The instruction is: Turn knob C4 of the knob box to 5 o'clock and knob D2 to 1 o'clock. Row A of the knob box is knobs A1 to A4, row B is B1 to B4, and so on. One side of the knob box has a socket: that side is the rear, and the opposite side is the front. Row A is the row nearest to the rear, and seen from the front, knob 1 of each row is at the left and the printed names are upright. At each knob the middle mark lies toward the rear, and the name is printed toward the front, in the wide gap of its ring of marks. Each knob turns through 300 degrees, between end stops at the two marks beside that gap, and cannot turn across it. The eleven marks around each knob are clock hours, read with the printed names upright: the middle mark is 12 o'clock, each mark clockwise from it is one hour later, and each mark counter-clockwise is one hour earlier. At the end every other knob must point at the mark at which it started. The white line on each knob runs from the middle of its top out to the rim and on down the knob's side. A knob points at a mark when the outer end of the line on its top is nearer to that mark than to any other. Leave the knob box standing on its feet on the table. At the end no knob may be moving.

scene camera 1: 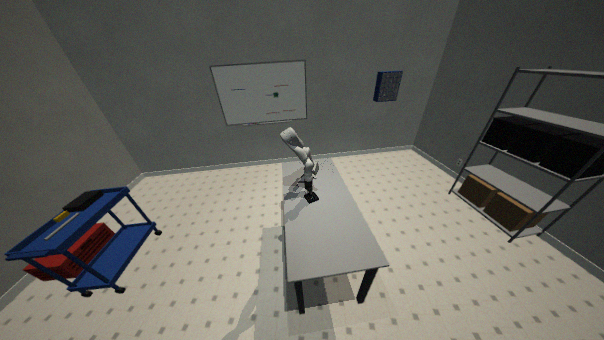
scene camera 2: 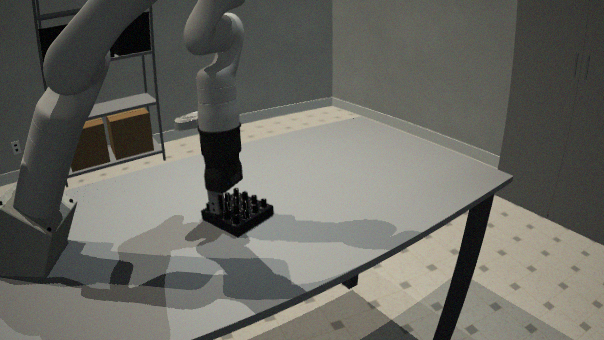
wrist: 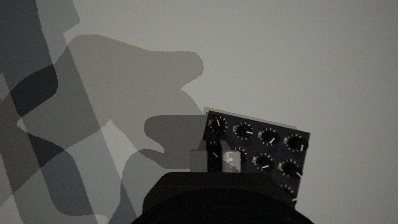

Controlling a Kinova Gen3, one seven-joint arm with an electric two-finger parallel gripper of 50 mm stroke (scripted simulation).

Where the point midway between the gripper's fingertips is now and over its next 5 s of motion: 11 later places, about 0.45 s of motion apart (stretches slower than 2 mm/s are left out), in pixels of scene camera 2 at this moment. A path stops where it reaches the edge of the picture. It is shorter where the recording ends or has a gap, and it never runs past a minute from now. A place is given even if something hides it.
My gripper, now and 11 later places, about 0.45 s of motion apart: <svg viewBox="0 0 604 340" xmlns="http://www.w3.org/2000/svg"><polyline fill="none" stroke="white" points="217,211 216,209 211,200 214,194 214,193 214,192 213,189 212,185 212,182 211,178 209,171 208,159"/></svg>
